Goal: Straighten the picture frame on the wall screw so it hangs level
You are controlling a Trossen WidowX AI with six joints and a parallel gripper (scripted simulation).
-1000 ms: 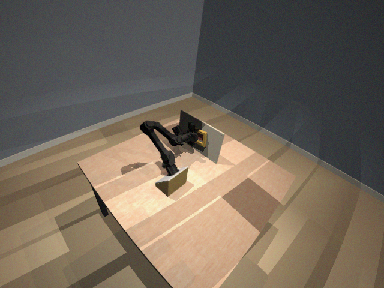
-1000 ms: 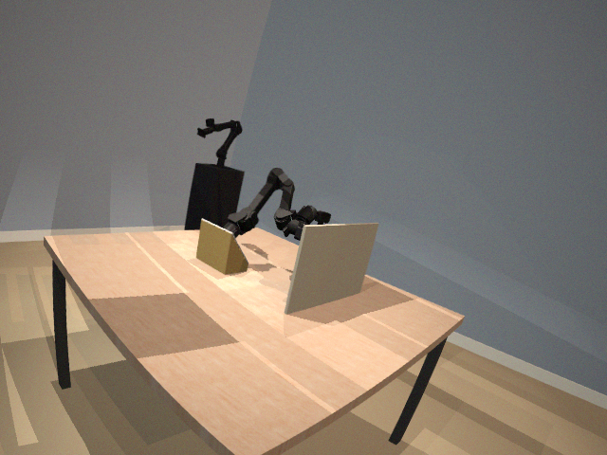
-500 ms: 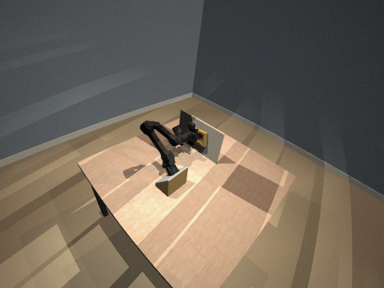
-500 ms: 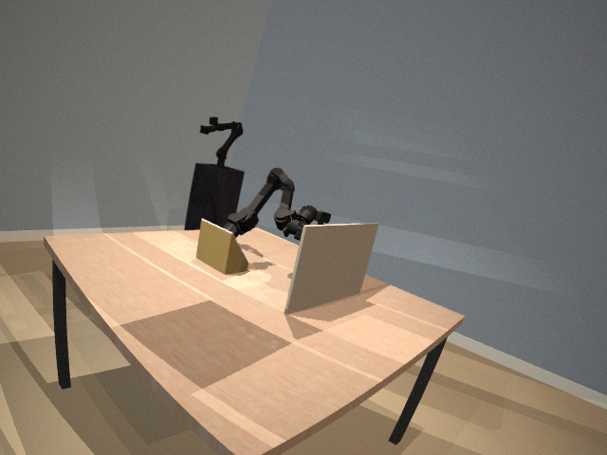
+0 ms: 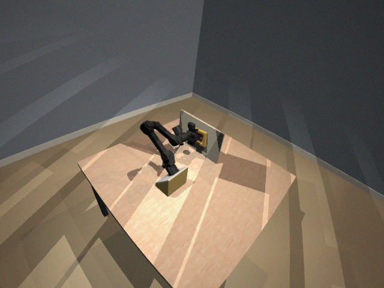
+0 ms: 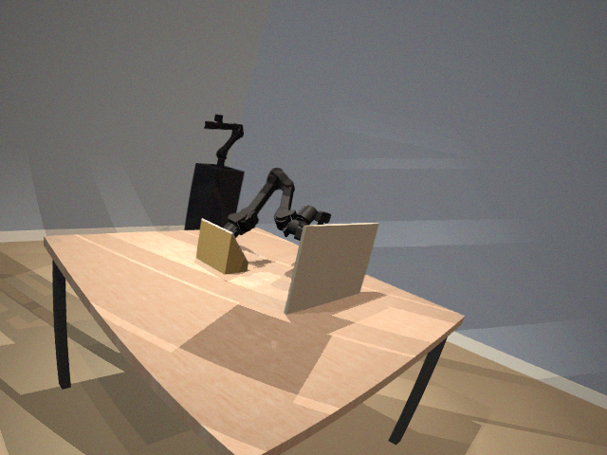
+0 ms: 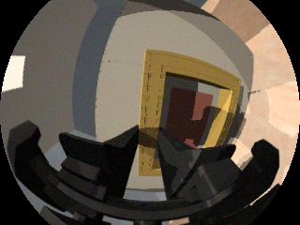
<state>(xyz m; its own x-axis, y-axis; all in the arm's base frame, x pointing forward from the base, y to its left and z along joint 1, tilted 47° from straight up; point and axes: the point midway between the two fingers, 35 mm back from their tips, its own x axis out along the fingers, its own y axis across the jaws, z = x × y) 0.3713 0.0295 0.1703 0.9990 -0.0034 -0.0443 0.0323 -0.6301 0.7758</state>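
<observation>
The picture frame is 50 mm below my gripper tip and 10 mm to the right of it. Round my gripper tip: wall panel: 70 mm below, 20 mm ahead.
</observation>
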